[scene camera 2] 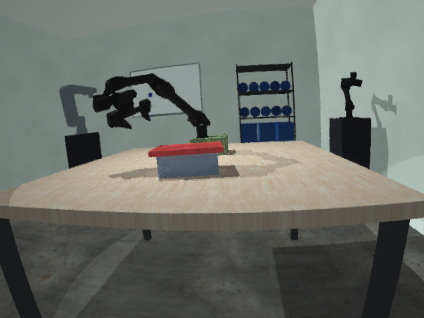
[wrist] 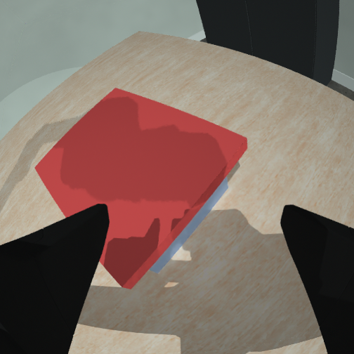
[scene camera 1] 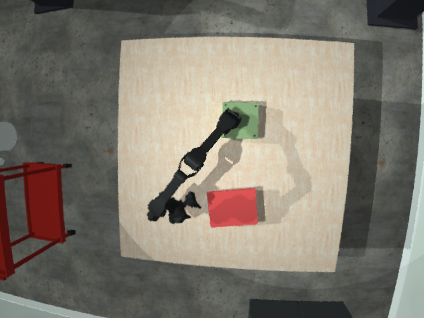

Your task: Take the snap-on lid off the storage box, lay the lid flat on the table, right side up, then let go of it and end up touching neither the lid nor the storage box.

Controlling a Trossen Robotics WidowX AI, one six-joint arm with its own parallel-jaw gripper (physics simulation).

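Note:
The red lid (scene camera 1: 233,207) (scene camera 2: 187,149) (wrist: 145,165) sits on top of the blue-grey storage box, its broad flat face up. The storage box (scene camera 2: 187,166) (wrist: 200,217) stands on the table; a strip of its wall shows below the lid's edge in the wrist view, and the lid covers it in the overhead view. My gripper (scene camera 1: 192,209) (scene camera 2: 140,123) (wrist: 198,215) is open, with nothing between its fingers. It hangs above the table, higher than the lid and to the left of it in both scene views, touching neither lid nor box.
The arm's base stands on a green block (scene camera 1: 248,128) (scene camera 2: 223,144) on the wooden table (scene camera 1: 300,150) (scene camera 2: 300,190) (wrist: 295,130). The arm's shadow falls across the table and lid. A red frame (scene camera 1: 44,200) stands on the floor left of the table in the overhead view.

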